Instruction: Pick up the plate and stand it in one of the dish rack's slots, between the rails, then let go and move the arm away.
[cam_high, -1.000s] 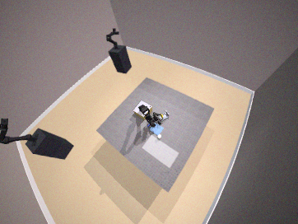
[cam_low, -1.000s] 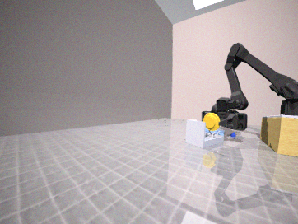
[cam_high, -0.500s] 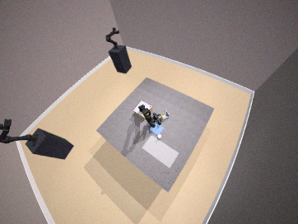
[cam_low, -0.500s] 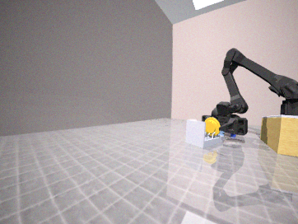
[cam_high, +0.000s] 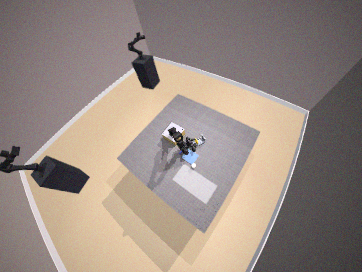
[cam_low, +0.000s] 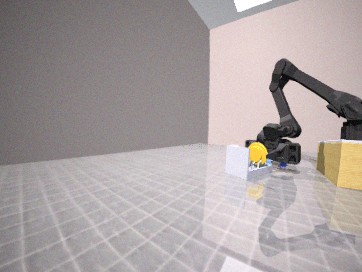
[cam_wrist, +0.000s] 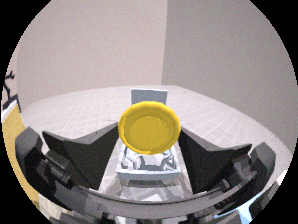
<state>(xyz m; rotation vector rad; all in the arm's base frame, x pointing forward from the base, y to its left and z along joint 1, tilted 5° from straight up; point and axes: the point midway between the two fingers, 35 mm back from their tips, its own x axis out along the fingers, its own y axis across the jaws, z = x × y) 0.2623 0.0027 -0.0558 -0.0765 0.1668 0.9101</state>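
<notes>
My gripper tip is 10 mm to the left of the plate. Round my gripper tip: white cup (80 mm ahead, 280 mm to the right, 30 mm below); then dish rack (10 mm ahead, 20 mm to the left, 30 mm below); then blue spoon (120 mm behind, 160 mm to the right, 50 mm below).
</notes>
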